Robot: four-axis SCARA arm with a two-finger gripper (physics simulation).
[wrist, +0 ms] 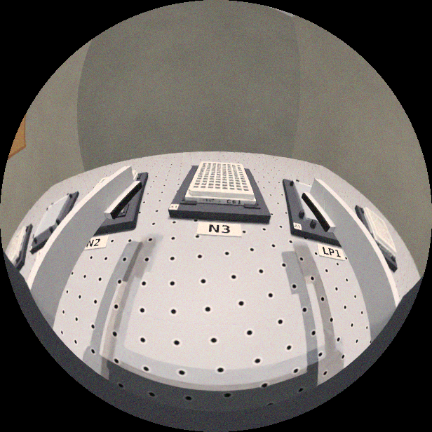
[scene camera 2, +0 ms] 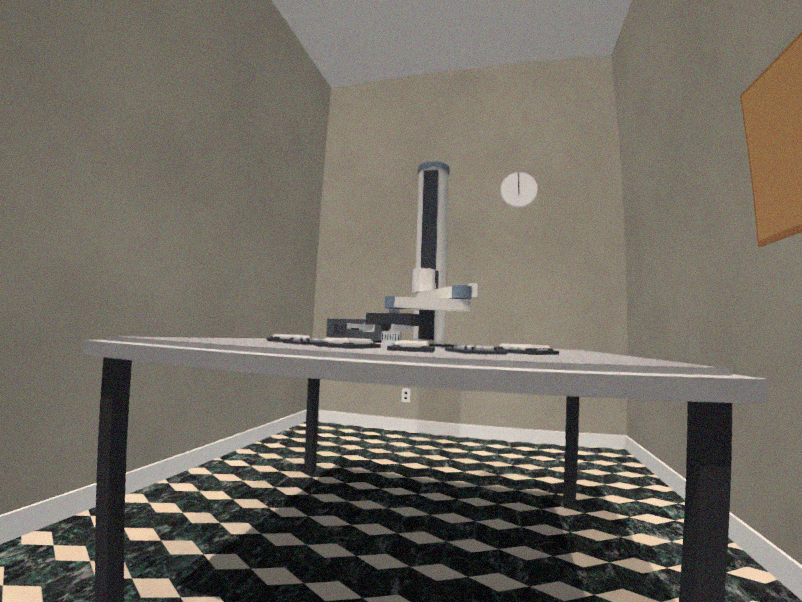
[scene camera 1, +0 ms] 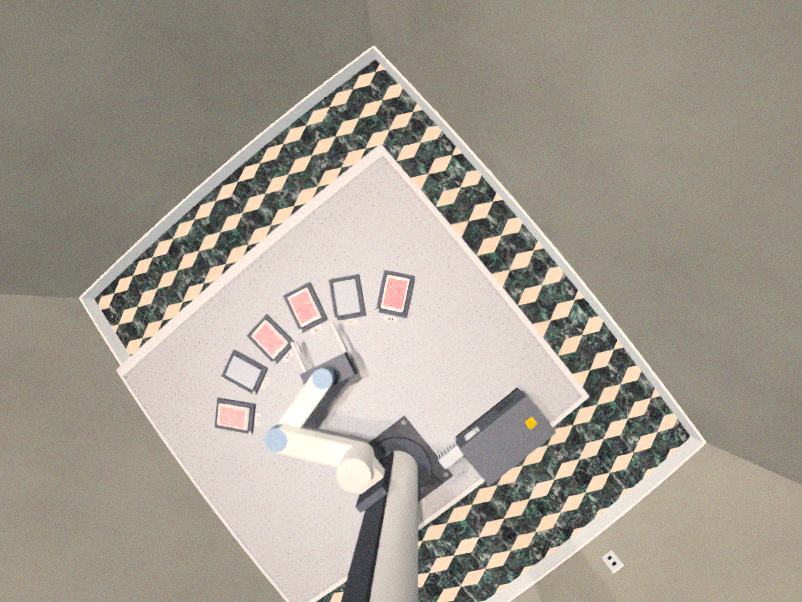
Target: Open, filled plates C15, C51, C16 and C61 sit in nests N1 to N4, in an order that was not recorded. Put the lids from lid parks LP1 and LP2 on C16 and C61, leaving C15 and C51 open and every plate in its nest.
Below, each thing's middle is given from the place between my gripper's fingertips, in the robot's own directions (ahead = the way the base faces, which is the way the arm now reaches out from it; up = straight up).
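I see the plate C61 (scene camera 1: 302,302), and my hand is 100 mm short of it, 20 mm to the left of it and 50 mm above it. Counting from my hand, nest N3 (wrist: 214,211) is 100 mm ahead, 20 mm to the right and 60 mm below. Plate C51 (scene camera 1: 269,339) is 90 mm ahead of my hand, 170 mm to the left of it and 50 mm below it, while lid park LP1 (wrist: 317,233), again measured from my hand, is 30 mm ahead, 180 mm to the right and 60 mm below.
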